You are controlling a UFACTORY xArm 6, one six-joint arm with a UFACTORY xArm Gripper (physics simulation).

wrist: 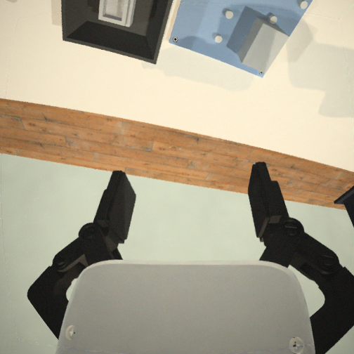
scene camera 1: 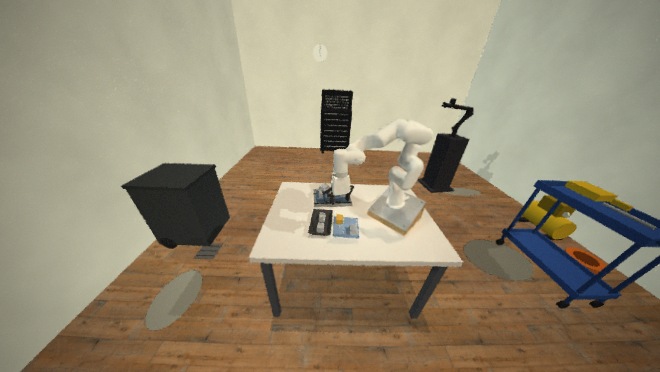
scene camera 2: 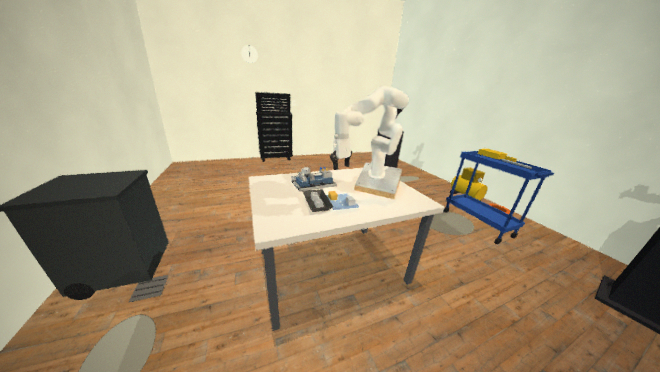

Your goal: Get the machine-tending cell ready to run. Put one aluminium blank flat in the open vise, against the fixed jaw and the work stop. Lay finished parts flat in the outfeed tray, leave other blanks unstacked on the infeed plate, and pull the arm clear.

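Places are measured from the arm's base along level axes (x right, y ahead, z up), in metres.
Where they show: gripper, fingertip midpoint: (scene camera 1: pixel 339 202) (scene camera 2: pixel 341 168); arm's base, origin of the base link: (scene camera 1: pixel 395 202) (scene camera 2: pixel 376 173).
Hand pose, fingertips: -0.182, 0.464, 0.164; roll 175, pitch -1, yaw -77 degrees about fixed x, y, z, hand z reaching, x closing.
Observation:
Each offset is from my fingertips to the top centre of the thing, as dx, dy, dz. Level surfaces: height alone.
My gripper (scene camera 1: pixel 342 196) (scene camera 2: pixel 341 165) (wrist: pixel 187 179) is open and empty. It overlaps the vise @[+0.399, -0.035, -0.168] (scene camera 1: pixel 324 197) (scene camera 2: pixel 314 180) in the first scene view and shows above and right of it in the second. Whether a blank lies between the jaws is too small to tell. The black outfeed tray (scene camera 1: pixel 328 223) (scene camera 2: pixel 320 208) (wrist: pixel 107 44) holds two pale grey finished parts; one part (wrist: pixel 117 11) shows in the wrist view. The blue infeed plate @[+0.075, -0.074, -0.259] (scene camera 1: pixel 345 234) (scene camera 2: pixel 341 206) (wrist: pixel 192 25) bears a grey block @[+0.021, -0.108, -0.223] (scene camera 1: pixel 353 229) (scene camera 2: pixel 351 200) (wrist: pixel 265 47) and a yellow block @[+0.129, -0.040, -0.223] (scene camera 1: pixel 339 219) (scene camera 2: pixel 333 195), set apart.
The arm's base plate (scene camera 1: pixel 387 215) (scene camera 2: pixel 372 185) stands on the table @[dz -0.267] (scene camera 1: pixel 300 250) (scene camera 2: pixel 280 227), right of the vise. The tray and infeed plate lie side by side in front of the vise. A blue cart (scene camera 1: pixel 550 270) (scene camera 2: pixel 480 212) stands right of the table, a dark bin (scene camera 1: pixel 175 210) (scene camera 2: pixel 85 235) left.

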